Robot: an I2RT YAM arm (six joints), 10 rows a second.
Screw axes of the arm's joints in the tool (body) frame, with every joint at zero. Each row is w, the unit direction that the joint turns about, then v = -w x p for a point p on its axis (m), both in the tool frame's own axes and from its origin. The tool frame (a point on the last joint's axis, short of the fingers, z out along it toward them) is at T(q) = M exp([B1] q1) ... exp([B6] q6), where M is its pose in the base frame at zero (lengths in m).
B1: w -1 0 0 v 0 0.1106 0
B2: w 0 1 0 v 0.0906 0 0.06
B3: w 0 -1 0 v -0.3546 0 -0.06
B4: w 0 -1 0 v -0.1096 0 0
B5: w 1 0 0 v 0 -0.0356 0
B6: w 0 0 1 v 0 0 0
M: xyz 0.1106 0 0.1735 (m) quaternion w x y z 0.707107 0 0.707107 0
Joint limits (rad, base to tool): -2.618..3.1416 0..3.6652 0..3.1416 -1.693..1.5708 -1.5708..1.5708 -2.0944..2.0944
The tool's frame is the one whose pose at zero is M.
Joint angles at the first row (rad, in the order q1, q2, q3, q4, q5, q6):
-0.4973 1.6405 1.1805 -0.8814 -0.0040 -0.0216
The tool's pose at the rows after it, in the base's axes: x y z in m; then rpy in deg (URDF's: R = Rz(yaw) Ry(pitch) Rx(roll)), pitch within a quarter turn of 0, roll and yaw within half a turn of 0:
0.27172 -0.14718 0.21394 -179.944 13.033 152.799
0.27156 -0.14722 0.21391 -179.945 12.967 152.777
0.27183 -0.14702 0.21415 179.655 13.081 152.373
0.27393 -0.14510 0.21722 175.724 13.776 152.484
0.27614 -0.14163 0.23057 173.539 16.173 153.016
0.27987 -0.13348 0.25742 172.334 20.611 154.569
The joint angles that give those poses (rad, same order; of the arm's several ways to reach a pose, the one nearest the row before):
-0.4969 1.6405 1.1759 -0.8787 -0.0040 -0.0216
-0.4972 1.6405 1.1759 -0.8799 -0.0040 -0.0215
-0.4969 1.6401 1.1763 -0.8787 -0.0093 -0.0143
-0.4961 1.6371 1.1839 -0.8783 -0.0784 -0.0155
-0.4873 1.6135 1.2076 -0.8845 -0.1173 -0.0158
-0.4610 1.5715 1.2609 -0.9027 -0.1398 -0.0162

